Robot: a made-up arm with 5 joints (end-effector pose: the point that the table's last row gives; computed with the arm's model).
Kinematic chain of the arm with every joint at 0, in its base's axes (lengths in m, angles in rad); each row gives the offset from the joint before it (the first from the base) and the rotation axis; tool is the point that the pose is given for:
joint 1: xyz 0 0 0.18 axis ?
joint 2: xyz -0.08 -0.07 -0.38 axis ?
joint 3: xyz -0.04 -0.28 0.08 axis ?
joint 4: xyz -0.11 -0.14 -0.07 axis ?
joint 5: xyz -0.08 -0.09 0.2 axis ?
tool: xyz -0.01 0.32 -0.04
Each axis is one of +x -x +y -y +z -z.
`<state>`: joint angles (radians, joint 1 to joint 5).
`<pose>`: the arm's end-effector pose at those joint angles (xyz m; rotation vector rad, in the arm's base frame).
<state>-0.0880 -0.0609 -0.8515 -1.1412 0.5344</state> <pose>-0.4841 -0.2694 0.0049 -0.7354 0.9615 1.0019</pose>
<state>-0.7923 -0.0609 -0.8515 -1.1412 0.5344</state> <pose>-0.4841 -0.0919 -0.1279 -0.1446 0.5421 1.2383</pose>
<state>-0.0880 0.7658 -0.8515 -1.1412 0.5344</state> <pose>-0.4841 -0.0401 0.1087 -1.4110 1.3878 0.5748</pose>
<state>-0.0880 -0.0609 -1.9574 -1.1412 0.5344</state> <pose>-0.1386 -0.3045 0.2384 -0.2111 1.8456 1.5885</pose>
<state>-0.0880 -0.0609 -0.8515 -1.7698 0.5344</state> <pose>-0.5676 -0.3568 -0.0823 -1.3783 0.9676 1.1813</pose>
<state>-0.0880 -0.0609 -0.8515 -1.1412 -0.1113</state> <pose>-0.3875 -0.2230 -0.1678 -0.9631 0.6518 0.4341</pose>
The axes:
joint 1: -x
joint 2: -x
joint 3: -y
joint 4: +x
joint 5: +z

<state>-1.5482 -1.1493 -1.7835 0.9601 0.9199</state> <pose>0.0732 0.6118 -0.5626 -1.9343 -0.4557 -1.1629</pose>
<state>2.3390 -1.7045 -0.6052 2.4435 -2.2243</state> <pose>-0.2730 -0.6318 0.4657 -1.0133 -2.1191 2.0685</pose>
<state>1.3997 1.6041 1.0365 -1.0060 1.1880</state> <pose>-0.3686 -0.1621 0.5616 1.9125 -0.5213 -0.3350</pose>
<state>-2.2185 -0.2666 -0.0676 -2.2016 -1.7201</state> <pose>0.0035 0.5097 0.2138 0.2485 0.2070 -1.6585</pose>
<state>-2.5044 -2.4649 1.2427 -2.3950 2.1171</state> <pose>-0.2605 -0.0919 0.4664 -2.3497 1.2522 -0.9919</pose>
